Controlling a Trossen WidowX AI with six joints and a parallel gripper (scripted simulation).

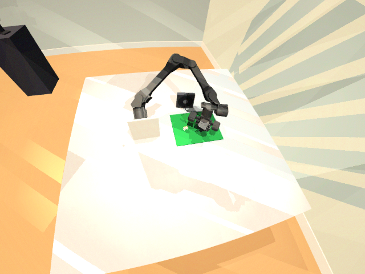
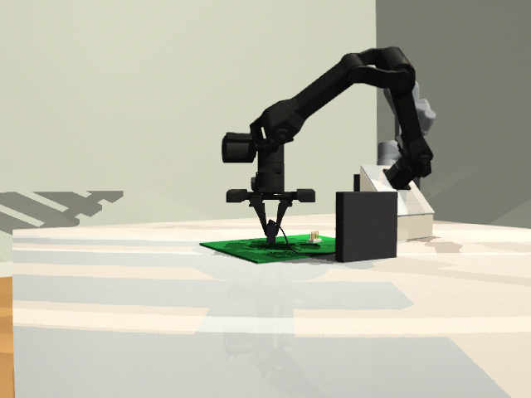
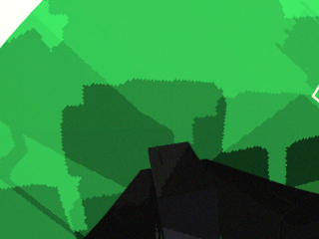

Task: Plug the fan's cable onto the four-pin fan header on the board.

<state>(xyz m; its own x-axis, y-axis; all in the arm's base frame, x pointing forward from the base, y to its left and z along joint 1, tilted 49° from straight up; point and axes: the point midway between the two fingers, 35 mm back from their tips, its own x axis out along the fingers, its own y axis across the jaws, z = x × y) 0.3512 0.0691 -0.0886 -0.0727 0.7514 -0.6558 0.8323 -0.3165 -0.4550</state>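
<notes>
Right now my gripper tip is 90 mm past the four-pin header, 30 mm to the right of it and 20 mm above it. Round my gripper tip: black fan: 210 mm to the left, 70 mm behind, 40 mm above; black plug: 10 mm to the left, 10 mm above.
</notes>
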